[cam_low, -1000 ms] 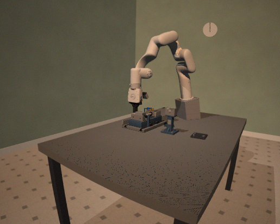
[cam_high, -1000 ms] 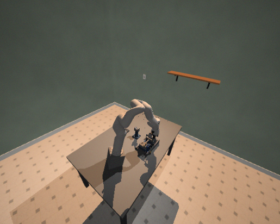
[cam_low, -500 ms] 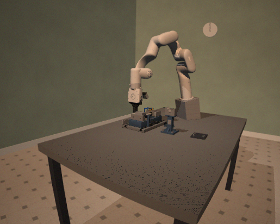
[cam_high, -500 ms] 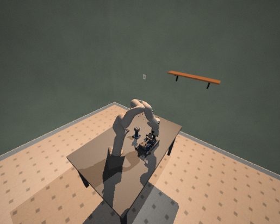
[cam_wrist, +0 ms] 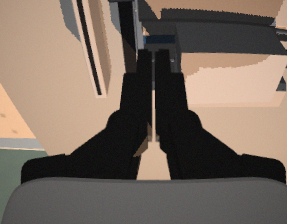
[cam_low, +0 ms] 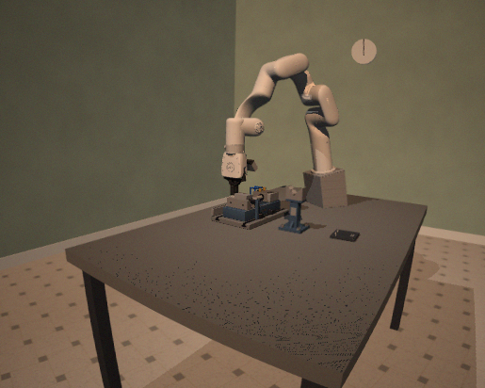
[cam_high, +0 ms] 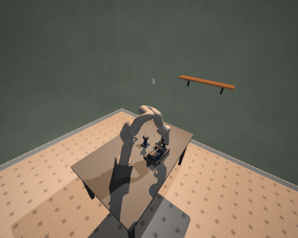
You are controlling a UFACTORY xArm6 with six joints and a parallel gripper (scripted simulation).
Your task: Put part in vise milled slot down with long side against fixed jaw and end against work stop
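My gripper is now 4 cm to the right of the part, 3 cm above it and 1 cm short of it. Also, from my hand: air cylinder rod 8 cm behind, 6 cm to the left, 4 cm below; work stop 9 cm to the left, 3 cm below, 1 cm ahead; vise base rail 9 cm below, 8 cm behind, 4 cm to the right.
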